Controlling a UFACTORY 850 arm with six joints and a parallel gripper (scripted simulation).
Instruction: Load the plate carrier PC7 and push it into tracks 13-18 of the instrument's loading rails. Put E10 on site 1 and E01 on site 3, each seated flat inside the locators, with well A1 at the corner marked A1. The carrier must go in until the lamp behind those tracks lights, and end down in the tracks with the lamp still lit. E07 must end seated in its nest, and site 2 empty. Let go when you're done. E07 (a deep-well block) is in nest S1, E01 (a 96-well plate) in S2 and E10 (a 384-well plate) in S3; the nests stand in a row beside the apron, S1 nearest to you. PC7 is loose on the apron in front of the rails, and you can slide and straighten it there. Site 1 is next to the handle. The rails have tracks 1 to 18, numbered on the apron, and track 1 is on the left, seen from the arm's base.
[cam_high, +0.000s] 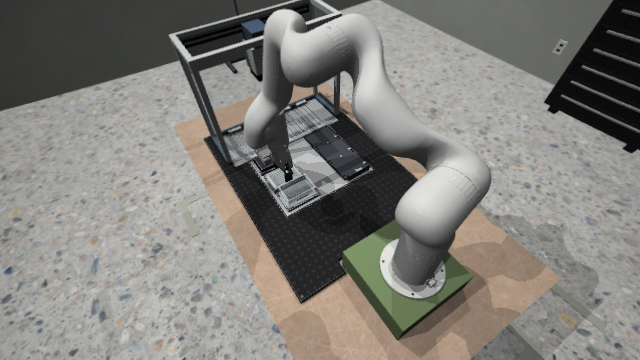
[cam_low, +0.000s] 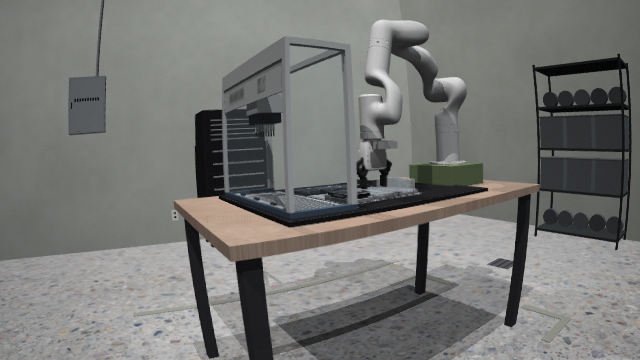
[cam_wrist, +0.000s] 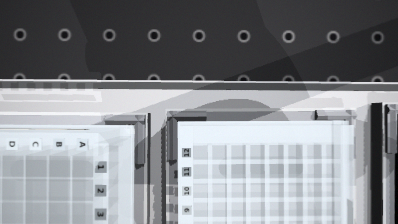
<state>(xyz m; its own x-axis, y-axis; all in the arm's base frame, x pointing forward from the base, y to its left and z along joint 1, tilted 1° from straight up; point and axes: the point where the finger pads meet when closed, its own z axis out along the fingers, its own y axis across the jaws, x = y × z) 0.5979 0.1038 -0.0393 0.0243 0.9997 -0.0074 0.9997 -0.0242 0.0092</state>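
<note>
Now: the 96-well plate E01 20 mm below my hand. Round my hand: nest S2 (30 mm below); deep-well block E07 (110 mm behind, 10 mm below); dark 384-well plate E10 (110 mm ahead, 20 mm below).
</note>
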